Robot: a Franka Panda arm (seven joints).
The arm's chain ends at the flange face. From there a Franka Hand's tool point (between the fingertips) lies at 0.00 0.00 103.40 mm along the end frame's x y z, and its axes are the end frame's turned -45 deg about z.
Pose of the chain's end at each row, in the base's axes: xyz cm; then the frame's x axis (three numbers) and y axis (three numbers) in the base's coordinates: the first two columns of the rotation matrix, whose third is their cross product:
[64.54 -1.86 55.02 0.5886 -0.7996 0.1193 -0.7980 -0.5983 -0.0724]
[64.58 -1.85 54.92 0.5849 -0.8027 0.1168 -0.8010 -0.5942 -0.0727]
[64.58 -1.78 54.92 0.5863 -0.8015 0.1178 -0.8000 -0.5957 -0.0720]
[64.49 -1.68 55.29 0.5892 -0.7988 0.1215 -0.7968 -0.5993 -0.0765]
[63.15 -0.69 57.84 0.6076 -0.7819 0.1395 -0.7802 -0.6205 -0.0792]
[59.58 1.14 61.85 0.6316 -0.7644 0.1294 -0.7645 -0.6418 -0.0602]
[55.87 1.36 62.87 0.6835 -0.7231 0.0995 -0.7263 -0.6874 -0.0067]
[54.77 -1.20 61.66 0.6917 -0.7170 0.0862 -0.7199 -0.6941 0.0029]
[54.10 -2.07 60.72 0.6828 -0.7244 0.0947 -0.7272 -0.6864 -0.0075]
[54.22 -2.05 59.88 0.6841 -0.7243 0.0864 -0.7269 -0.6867 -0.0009]
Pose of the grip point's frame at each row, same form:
[65.88 -2.40 44.78 0.9805 -0.1423 0.1356 -0.1481 -0.9885 0.0332]
[65.90 -2.38 44.68 0.9800 -0.1474 0.1340 -0.1528 -0.9878 0.0312]
[65.90 -2.32 44.68 0.9803 -0.1455 0.1342 -0.1511 -0.9880 0.0324]
[65.87 -2.21 45.06 0.9800 -0.1411 0.1400 -0.1468 -0.9886 0.0318]
[64.69 -1.32 47.63 0.9813 -0.1141 0.1546 -0.1220 -0.9916 0.0426]
[60.91 0.51 51.62 0.9872 -0.0867 0.1341 -0.0940 -0.9943 0.0489]
[56.63 0.66 52.58 0.9969 -0.0252 0.0751 -0.0303 -0.9974 0.0656]
[55.37 -1.86 51.36 0.9982 -0.0162 0.0589 -0.0199 -0.9978 0.0630]
[54.83 -2.73 50.43 0.9970 -0.0269 0.0723 -0.0314 -0.9976 0.0617]
[54.84 -2.69 49.58 0.9977 -0.0266 0.0617 -0.0303 -0.9977 0.0605]

